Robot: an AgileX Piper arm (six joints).
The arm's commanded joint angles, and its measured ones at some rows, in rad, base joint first. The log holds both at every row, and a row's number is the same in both.
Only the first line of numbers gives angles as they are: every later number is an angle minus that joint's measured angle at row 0.
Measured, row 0: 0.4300 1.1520 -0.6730 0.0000 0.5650 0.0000
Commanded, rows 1 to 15: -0.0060 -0.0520 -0.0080 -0.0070 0.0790 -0.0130; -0.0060 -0.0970 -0.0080 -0.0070 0.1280 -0.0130; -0.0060 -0.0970 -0.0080 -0.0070 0.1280 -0.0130; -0.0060 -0.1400 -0.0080 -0.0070 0.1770 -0.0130; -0.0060 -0.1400 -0.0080 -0.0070 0.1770 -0.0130; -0.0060 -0.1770 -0.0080 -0.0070 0.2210 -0.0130; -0.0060 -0.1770 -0.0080 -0.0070 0.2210 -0.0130; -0.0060 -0.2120 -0.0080 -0.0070 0.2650 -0.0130; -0.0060 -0.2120 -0.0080 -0.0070 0.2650 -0.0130; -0.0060 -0.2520 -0.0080 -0.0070 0.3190 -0.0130; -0.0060 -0.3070 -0.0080 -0.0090 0.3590 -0.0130; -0.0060 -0.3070 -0.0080 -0.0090 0.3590 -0.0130; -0.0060 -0.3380 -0.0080 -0.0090 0.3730 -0.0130; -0.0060 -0.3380 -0.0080 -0.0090 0.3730 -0.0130; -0.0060 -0.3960 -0.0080 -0.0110 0.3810 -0.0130
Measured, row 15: 0.0000 -0.3270 -0.0010 0.0000 0.3530 0.0000
